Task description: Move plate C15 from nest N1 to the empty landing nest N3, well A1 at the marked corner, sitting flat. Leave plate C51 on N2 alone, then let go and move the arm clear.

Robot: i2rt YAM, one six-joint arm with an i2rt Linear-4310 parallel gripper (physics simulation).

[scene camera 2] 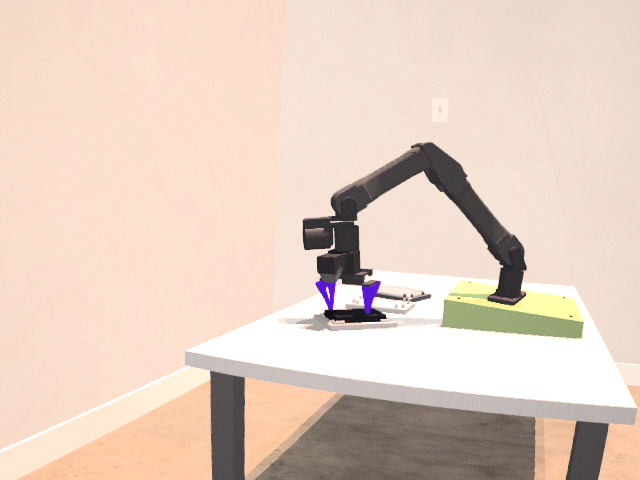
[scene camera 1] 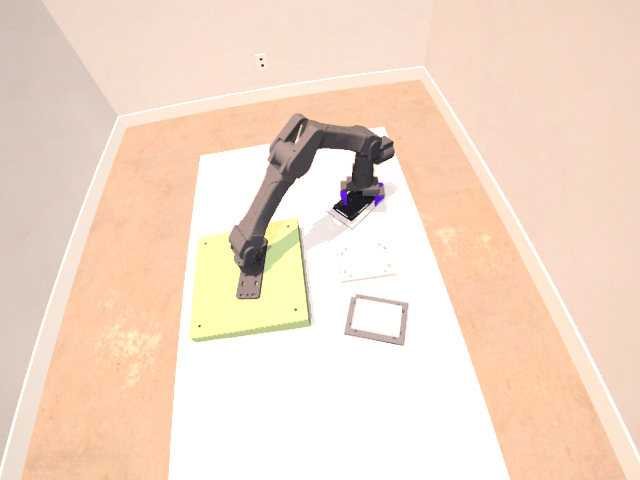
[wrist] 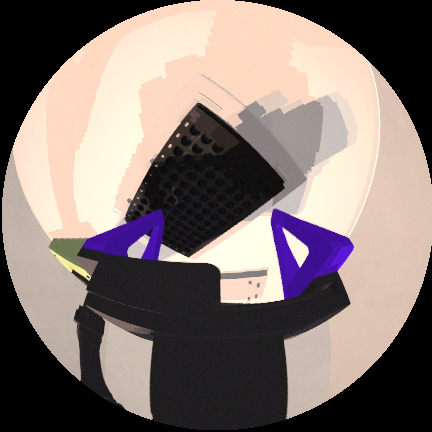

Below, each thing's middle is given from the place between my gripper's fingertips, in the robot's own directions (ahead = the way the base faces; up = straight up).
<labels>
Now: hand 20 mm past the black perforated plate [scene camera 2: 347, 315] and 10 mm to the right of it. The rest, counted from my hand: framed white plate [scene camera 1: 371, 316] (390 mm to the right, 30 mm ahead).
</labels>
